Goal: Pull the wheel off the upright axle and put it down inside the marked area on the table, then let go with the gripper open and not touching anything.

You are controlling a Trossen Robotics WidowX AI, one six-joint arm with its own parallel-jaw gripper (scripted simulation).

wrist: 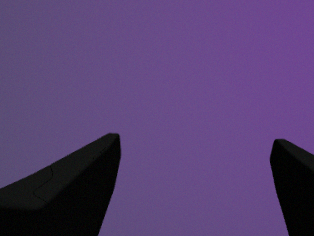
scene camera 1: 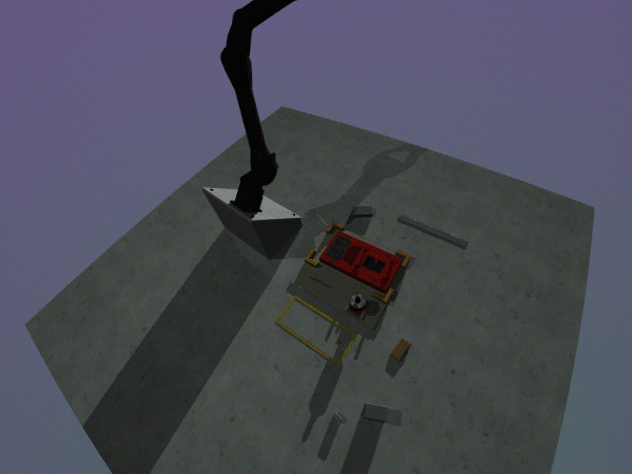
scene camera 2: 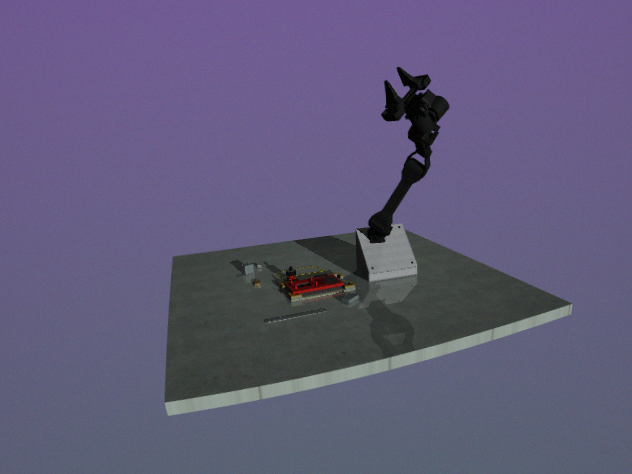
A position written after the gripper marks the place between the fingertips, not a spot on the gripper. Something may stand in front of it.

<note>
The gripper (scene camera 2: 391,73) is open, with nothing in its grasp.
The gripper is seen too in the wrist view (wrist: 198,147).
</note>
